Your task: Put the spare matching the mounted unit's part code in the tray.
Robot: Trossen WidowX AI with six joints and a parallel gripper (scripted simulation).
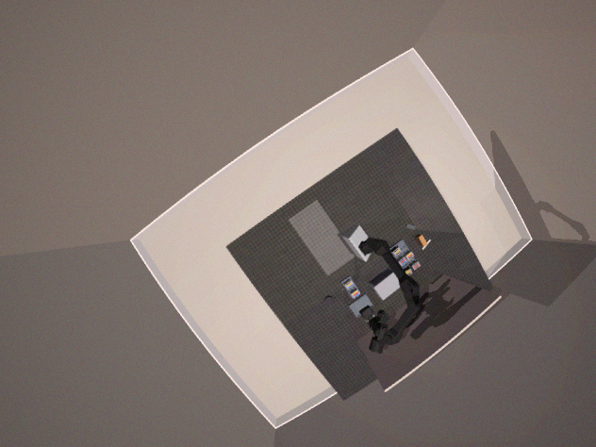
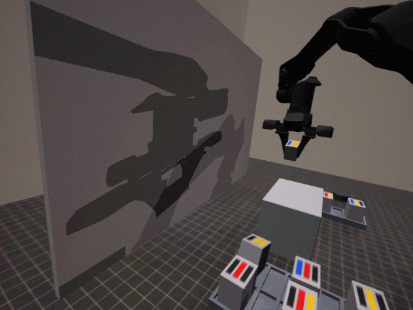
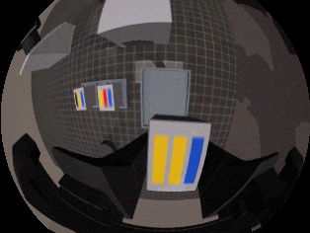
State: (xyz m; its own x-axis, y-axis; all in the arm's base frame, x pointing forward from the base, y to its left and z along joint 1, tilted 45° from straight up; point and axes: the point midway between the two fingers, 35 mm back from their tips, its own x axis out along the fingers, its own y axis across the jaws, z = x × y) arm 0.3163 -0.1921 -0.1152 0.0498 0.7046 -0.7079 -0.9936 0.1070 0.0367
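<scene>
The tray is 130 mm below my gripper tip, 10 mm to the left of it and 10 mm behind it. From my gripper tip the other things lie so: mounted unit 220 mm to the left, 90 mm below, 40 mm behind; grey panel 190 mm to the left, 190 mm ahead, 90 mm above; rack 400 mm to the left, 130 mm below, 70 mm behind.
</scene>
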